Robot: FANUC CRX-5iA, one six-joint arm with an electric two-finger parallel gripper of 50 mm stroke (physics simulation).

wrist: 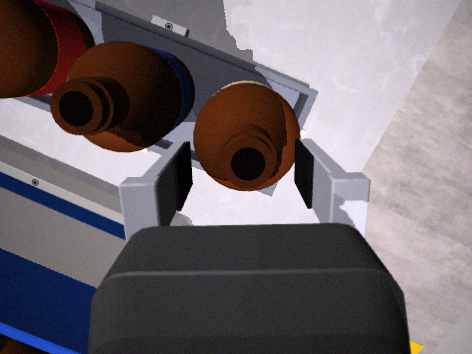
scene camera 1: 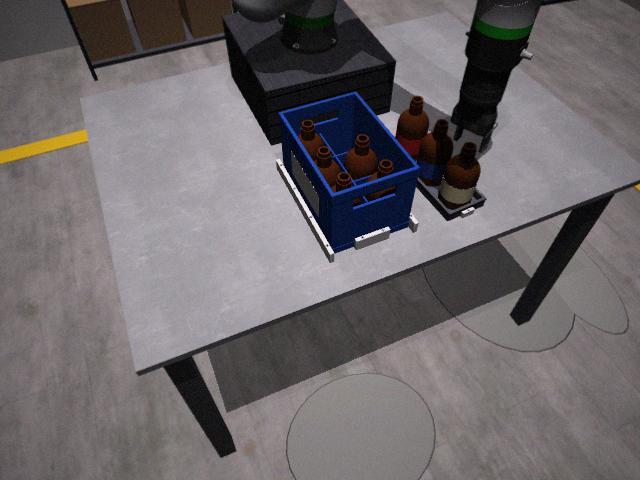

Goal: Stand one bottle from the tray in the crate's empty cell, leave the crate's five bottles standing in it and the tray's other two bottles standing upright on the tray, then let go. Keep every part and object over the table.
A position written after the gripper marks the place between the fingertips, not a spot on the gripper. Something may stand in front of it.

The gripper shows in the wrist view point(242, 161) and in scene camera 1 point(469, 144). A blue-label bottle shows in the wrist view and in scene camera 1. A cream-label bottle shows in the wrist view and in scene camera 1. The same spot on the blue-label bottle: point(wrist: 124, 97) is point(scene camera 1: 446, 135). One and the same spot on the cream-label bottle: point(wrist: 244, 136) is point(scene camera 1: 471, 142).
